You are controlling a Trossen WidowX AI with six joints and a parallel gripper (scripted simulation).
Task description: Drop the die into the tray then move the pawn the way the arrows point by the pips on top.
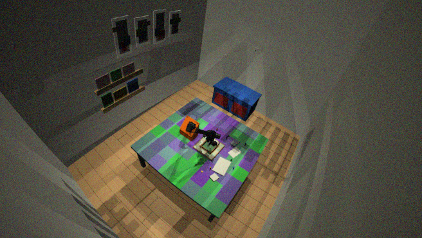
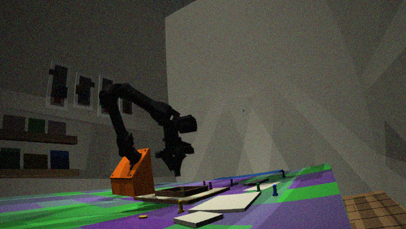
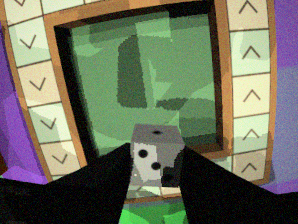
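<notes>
Right now my gripper tip is 80 mm short of the purple pawn, 130 mm to the right of it and 70 mm above it. Also, from my gripper tip: green pawn: 320 mm ahead, 10 mm to the right, 80 mm below; white die: right at my gripper tip; yellow pawn: 150 mm ahead, 240 mm to the right, 80 mm below.
</notes>
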